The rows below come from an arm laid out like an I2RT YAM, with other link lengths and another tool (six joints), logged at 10 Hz.
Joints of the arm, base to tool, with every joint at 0 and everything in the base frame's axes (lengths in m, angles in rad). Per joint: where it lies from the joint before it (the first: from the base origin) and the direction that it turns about. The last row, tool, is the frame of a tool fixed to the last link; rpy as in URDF.
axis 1: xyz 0 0 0.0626 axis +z
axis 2: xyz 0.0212 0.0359 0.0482 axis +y
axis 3: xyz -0.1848 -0.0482 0 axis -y
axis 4: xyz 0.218 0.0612 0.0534 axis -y
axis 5: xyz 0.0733 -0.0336 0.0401 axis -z
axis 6: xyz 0.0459 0 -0.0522 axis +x
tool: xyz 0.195 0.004 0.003 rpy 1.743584 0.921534 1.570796
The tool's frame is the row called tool.
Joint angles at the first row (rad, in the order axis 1, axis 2, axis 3, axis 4, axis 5, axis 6):
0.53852, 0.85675, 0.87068, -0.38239, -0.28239, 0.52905
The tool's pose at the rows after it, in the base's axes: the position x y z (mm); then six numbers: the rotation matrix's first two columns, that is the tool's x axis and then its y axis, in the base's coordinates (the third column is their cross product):
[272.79, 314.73, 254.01, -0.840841, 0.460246, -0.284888, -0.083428, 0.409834, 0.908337]
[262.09, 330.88, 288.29, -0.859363, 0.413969, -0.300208, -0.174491, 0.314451, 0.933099]
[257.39, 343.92, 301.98, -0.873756, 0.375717, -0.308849, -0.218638, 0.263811, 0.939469]
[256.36, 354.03, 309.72, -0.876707, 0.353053, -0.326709, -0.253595, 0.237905, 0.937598]
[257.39, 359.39, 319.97, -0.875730, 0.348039, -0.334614, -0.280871, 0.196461, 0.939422]
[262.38, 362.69, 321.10, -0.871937, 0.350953, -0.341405, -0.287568, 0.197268, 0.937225]
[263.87, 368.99, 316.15, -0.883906, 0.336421, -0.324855, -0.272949, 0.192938, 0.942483]
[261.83, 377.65, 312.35, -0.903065, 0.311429, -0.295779, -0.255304, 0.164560, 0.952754]
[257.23, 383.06, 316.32, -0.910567, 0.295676, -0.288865, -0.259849, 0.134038, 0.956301]
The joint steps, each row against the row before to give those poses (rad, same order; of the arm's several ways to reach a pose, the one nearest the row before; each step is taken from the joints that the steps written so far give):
0.00900, -0.01234, 0.00085, 0.19109, -0.19084, 0.02503
0.00415, 0.03039, 0.00757, 0.14616, -0.08570, 0.04069
0.00928, 0.05640, 0.01458, 0.10140, -0.04973, 0.02346
0.01278, 0.05344, 0.01984, 0.06921, -0.02007, 0.00213
0.00209, 0.03832, 0.00048, 0.09427, -0.01649, 0.02538
0.00249, 0.03353, 0.02055, 0.01604, 0.00526, -0.00597
0.00686, 0.03801, 0.01040, 0.01998, -0.00840, 0.01397
0.01078, 0.04471, -0.00606, 0.06690, -0.02053, 0.04219
0.01217, 0.02104, -0.00496, 0.05834, -0.01037, 0.02802

